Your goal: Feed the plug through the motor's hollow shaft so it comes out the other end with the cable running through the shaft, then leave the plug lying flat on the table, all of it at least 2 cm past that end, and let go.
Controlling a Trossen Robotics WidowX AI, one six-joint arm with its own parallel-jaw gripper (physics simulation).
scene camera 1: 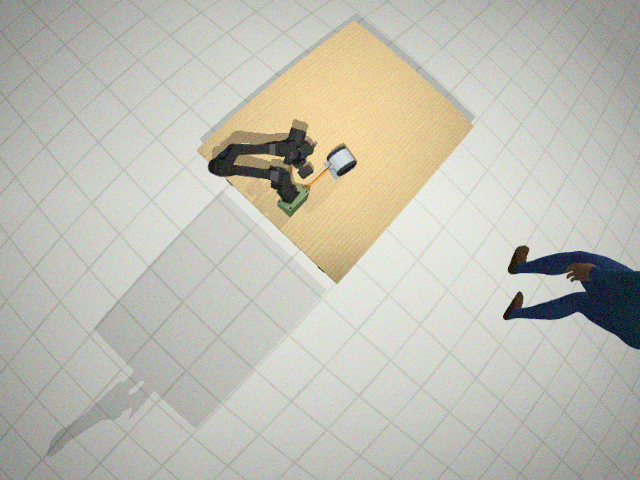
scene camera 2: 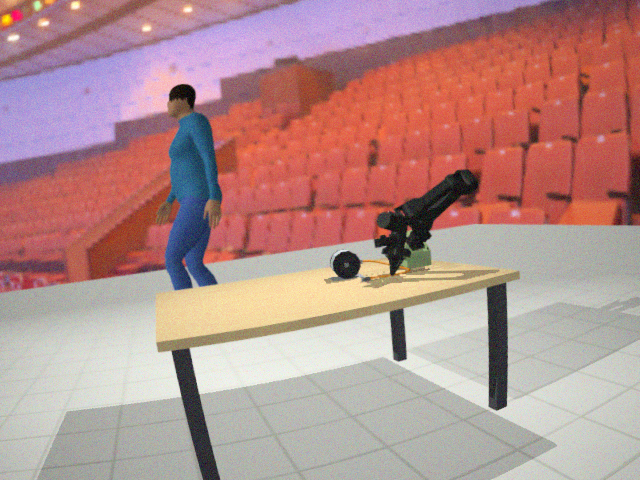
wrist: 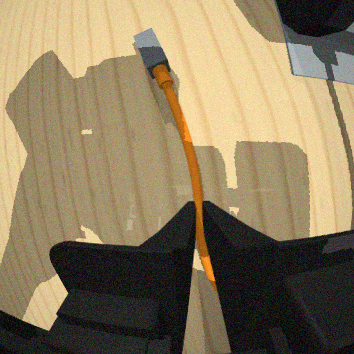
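Where they show: gripper, fingertip midpoint: (scene camera 2: 391, 275) (wrist: 197, 207); arm's base at its link origin: (scene camera 1: 290, 197) (scene camera 2: 414, 242).
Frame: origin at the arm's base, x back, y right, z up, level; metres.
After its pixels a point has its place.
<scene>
The motor (scene camera 1: 341, 160) @(z 0.007, x -0.263, y 0.073 m) (scene camera 2: 345, 264) @(z -0.049, x -0.261, y 0.107 m) (wrist: 317, 15) @(z -0.055, x -0.257, y 0.012 m) is a pale drum with black end faces on a grey mount. Its shaft's small centre shows in scene camera 2; part of the motor shows at the wrist view's top right. The grey plug (scene camera 2: 365, 279) @(z -0.086, x -0.292, y -0.088 m) (wrist: 152, 51) @(z -0.079, x -0.281, y -0.080 m) is beside the motor, at or very near table height, pointing away from the fingers. Its orange cable (scene camera 1: 318, 177) @(z -0.050, x -0.157, y 0.035 m) (scene camera 2: 379, 260) @(z -0.050, x -0.156, y 0.034 m) (wrist: 190, 155) @(z -0.086, x -0.211, y -0.081 m) runs back between the fingertips. My gripper (scene camera 2: 393, 273) @(z -0.092, x -0.180, y -0.087 m) (wrist: 197, 207) @(z -0.092, x -0.180, y -0.087 m) is shut on the cable, some way behind the plug. The arm hides the fingertips in scene camera 1.
The wooden table (scene camera 1: 372, 87) @(z -0.093, x -0.748, y -0.047 m) (scene camera 2: 248, 310) @(z -0.093, x -0.753, y -0.183 m) carries everything. The green base block (scene camera 1: 293, 201) @(z 0.028, x 0.015, y 0.024 m) (scene camera 2: 417, 257) @(z -0.054, x -0.015, y -0.032 m) stands by one table edge, with cable looping near it. The folded arm reaches over the table. A person (scene camera 1: 594, 289) (scene camera 2: 191, 155) stands beyond the table.
</scene>
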